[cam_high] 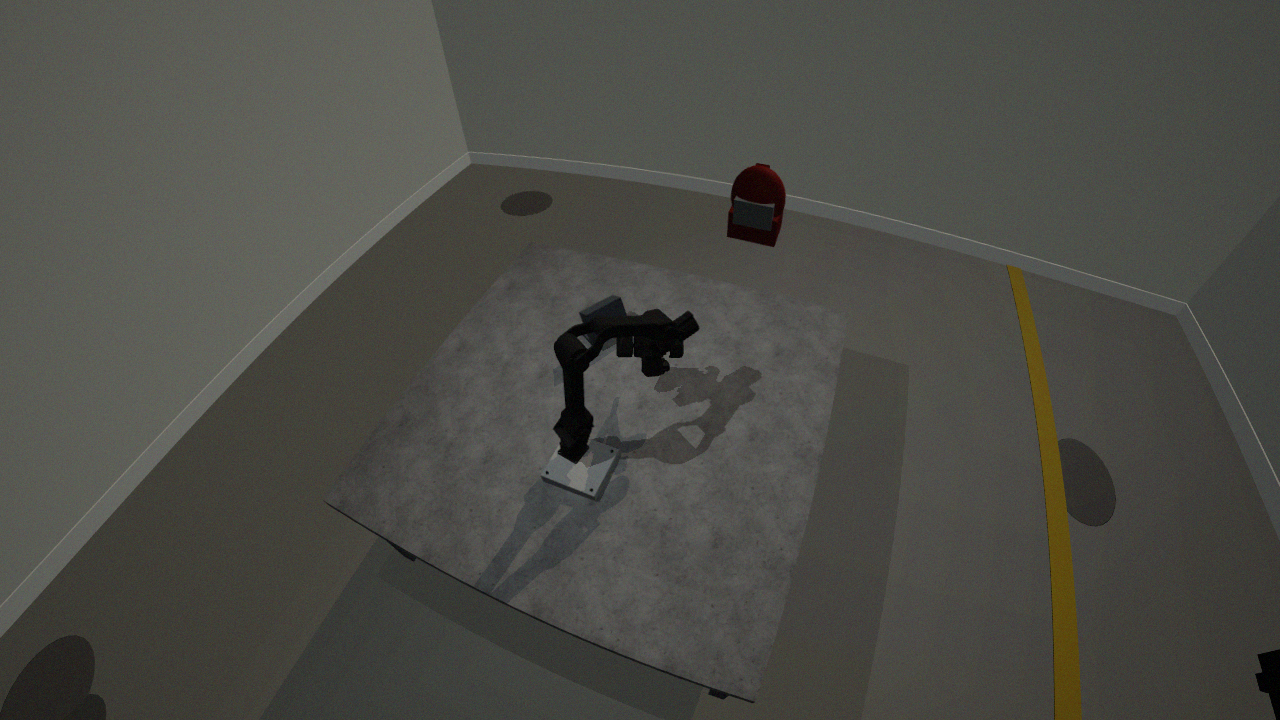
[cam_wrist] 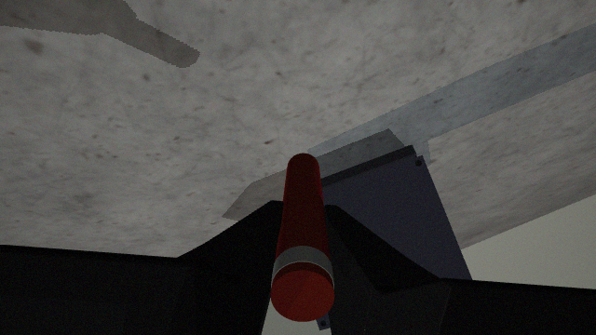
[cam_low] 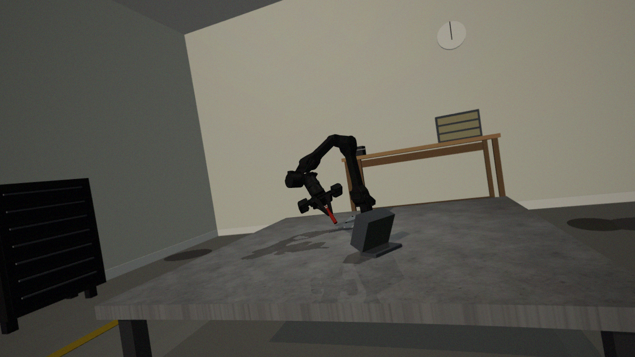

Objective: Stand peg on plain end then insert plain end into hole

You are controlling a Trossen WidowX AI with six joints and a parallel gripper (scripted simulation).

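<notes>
Right now my gripper tip is 190 mm to the right of the grey sloped panel, 90 mm short of it and 40 mm above it. The rest, counted from my gripper tip: red peg 10 mm to the right, 10 mm behind, 10 mm above.
</notes>
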